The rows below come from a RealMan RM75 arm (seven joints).
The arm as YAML. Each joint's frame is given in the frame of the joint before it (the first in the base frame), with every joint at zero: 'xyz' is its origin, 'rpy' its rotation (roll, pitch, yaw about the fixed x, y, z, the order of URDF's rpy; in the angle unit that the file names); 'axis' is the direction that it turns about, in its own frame. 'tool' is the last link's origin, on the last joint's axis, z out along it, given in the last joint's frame.
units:
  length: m
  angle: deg
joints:
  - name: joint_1
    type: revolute
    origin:
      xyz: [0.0, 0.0, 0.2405]
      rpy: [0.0, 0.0, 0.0]
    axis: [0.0, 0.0, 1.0]
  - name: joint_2
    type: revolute
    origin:
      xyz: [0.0, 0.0, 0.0]
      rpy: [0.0, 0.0, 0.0]
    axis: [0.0, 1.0, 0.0]
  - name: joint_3
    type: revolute
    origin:
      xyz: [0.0, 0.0, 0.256]
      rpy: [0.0, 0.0, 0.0]
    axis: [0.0, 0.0, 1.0]
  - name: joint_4
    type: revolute
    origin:
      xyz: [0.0, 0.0, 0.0]
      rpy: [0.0, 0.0, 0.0]
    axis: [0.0, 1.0, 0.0]
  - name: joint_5
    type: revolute
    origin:
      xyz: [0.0, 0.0, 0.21]
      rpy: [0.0, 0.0, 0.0]
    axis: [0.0, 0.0, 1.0]
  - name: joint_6
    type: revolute
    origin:
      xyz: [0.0, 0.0, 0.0]
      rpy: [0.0, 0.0, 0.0]
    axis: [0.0, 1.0, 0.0]
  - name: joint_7
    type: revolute
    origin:
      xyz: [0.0, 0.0, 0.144]
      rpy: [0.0, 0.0, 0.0]
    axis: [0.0, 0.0, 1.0]
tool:
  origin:
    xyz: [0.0, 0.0, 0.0]
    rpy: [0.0, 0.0, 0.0]
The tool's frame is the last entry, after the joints.
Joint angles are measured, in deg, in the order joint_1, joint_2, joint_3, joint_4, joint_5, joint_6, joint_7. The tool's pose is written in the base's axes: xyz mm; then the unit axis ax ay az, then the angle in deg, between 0 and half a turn. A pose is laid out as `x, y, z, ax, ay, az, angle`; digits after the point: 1 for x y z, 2 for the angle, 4 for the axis.
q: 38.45 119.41 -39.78 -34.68 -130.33 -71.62 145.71
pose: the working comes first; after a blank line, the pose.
Where each joint sits with the arm in this pose, in the base's axes (m; each line is computed from the numbers above, not from the rounded line before):
joint_1: 0.0000 0.0000 0.2405
joint_2: 0.0000 0.0000 0.2405
joint_3: 0.1746 0.1387 0.1148
joint_4: 0.1746 0.1387 0.1148
joint_5: 0.2802 0.3201 0.1100
joint_6: 0.2802 0.3201 0.1100
joint_7: 0.2694 0.3755 -0.0225
the tool: 0.2694 0.3755 -0.0225

269.4, 375.5, -22.5, -0.7055, 0.6891, 0.1655, 166.97
